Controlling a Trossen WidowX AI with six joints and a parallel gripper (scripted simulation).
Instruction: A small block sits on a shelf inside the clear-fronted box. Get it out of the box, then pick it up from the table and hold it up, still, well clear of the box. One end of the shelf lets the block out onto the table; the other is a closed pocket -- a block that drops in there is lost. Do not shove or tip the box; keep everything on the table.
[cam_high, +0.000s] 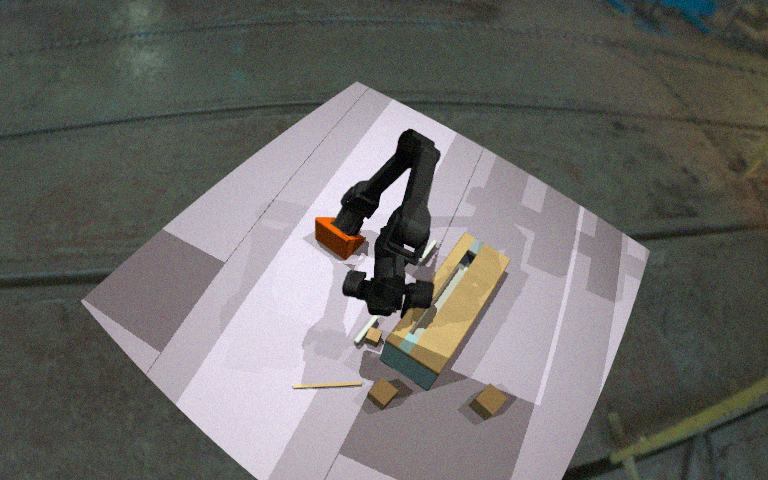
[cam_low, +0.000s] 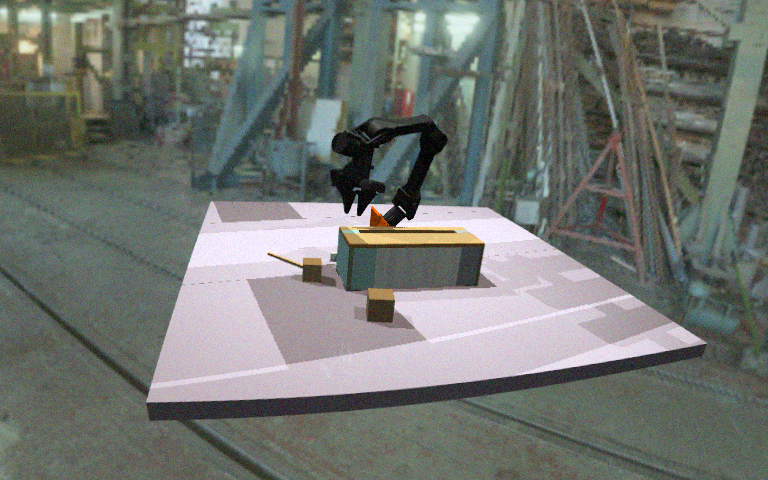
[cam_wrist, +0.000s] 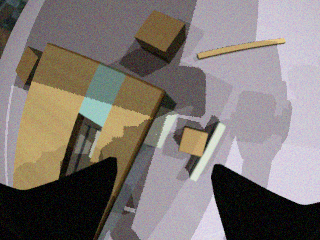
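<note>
The tan block lies 14 cm below my gripper tip, 2 cm behind it and 1 cm to the right of it. The rest, counted from my gripper tip: long box: 15 cm to the left, 9 cm below, 5 cm ahead; then thin stick: 18 cm to the right, 15 cm below, 3 cm behind.
</note>
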